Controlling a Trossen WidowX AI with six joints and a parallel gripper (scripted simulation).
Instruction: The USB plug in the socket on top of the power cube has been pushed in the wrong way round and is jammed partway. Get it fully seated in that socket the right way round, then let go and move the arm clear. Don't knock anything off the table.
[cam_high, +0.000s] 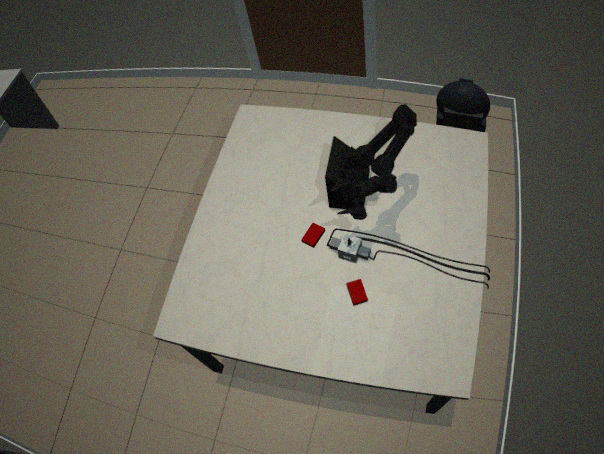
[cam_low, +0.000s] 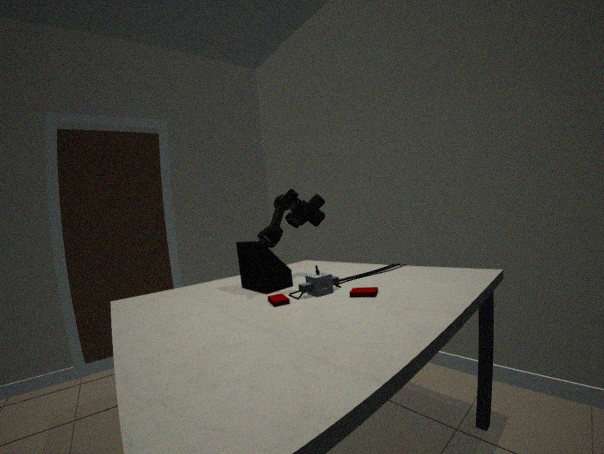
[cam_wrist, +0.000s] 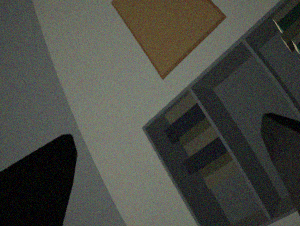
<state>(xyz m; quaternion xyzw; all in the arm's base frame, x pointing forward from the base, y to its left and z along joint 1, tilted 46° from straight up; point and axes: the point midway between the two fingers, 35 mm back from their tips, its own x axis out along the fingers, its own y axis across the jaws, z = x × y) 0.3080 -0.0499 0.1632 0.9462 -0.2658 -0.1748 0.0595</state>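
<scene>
Right now the dark USB plug is 10 mm behind my gripper tip, 40 mm to the left of it and 280 mm below it. Round my gripper tip: USB socket (40 mm to the left, 300 mm below).
</scene>
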